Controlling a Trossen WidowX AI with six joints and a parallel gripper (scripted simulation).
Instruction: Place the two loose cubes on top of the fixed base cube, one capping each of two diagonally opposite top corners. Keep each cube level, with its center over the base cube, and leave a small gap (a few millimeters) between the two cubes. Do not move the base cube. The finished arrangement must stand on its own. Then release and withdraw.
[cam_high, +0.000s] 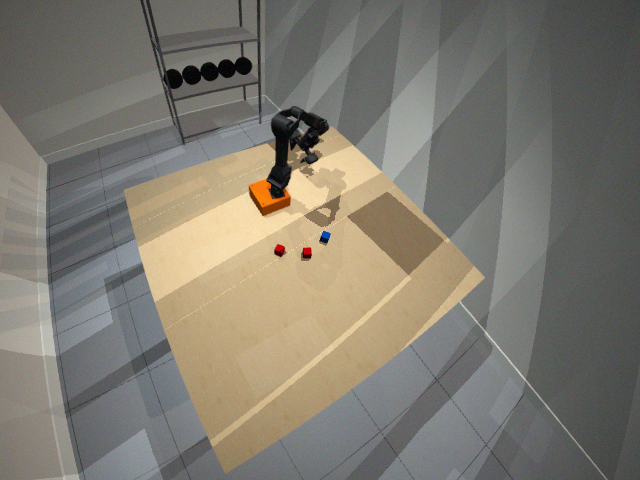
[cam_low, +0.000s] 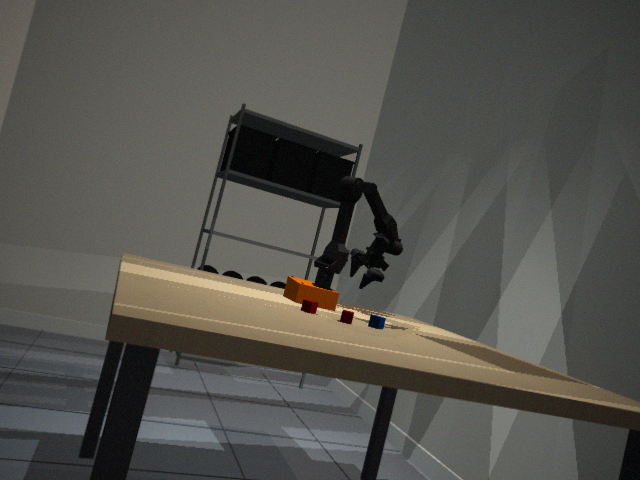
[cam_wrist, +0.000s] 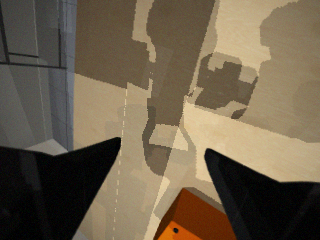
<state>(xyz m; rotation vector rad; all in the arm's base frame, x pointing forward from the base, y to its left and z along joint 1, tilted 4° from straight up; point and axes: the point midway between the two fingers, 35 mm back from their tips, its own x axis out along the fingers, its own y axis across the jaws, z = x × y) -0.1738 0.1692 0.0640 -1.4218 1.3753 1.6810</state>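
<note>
Right now the blue cube is 450 mm ahead of my gripper tip, 30 mm to the right of it and 90 mm below it.
</note>
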